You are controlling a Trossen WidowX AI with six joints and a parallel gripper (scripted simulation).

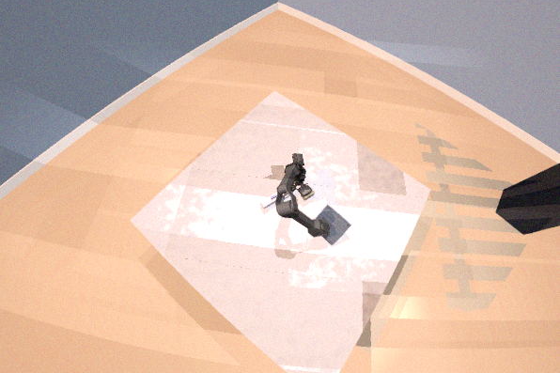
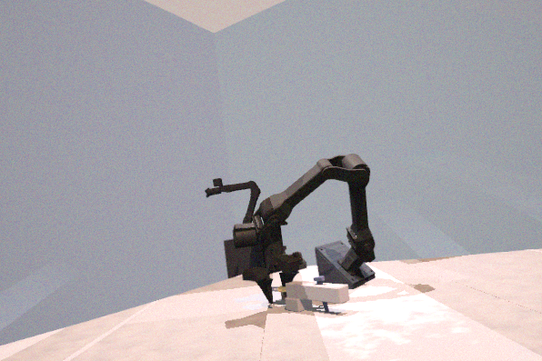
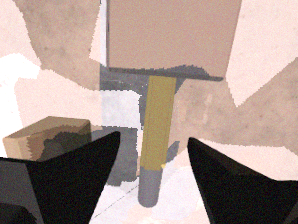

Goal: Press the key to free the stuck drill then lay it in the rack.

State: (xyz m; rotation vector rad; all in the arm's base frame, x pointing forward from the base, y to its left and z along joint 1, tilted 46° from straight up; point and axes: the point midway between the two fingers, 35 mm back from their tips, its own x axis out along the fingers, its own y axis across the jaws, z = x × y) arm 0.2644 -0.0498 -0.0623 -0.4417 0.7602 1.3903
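My gripper tip is now 4 cm to the right of the yellow drill, 3 cm below it and 1 cm short of it. From my gripper tip the other things lie so: pale block (13 cm to the left, 3 cm ahead, 3 cm above); then brown block (8 cm behind, 1 cm to the right, 1 cm above); then purple key (16 cm to the left, 4 cm above, 3 cm ahead).
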